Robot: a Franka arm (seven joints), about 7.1 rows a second.
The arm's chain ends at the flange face. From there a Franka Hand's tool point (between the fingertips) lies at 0.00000 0.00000 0.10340 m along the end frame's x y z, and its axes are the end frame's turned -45 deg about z.
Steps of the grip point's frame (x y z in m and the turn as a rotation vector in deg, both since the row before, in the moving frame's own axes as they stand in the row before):
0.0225 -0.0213 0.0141 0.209 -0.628 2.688
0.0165 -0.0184 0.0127 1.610 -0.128 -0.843
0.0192 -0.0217 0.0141 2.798 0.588 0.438
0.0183 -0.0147 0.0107 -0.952 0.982 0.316
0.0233 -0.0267 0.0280 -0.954 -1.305 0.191
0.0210 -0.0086 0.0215 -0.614 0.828 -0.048
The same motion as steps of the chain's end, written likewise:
0.0019 -0.0315 0.0141 -0.296 -0.592 2.688
0.0009 -0.0228 0.0127 1.048 -1.229 -0.843
0.0010 -0.0246 0.0142 2.394 -1.563 0.438
0.0001 -0.0233 0.0107 0.021 1.368 0.316
-0.0020 -0.0382 0.0280 -1.597 -0.248 0.191
0.0069 -0.0207 0.0215 0.151 1.020 -0.048

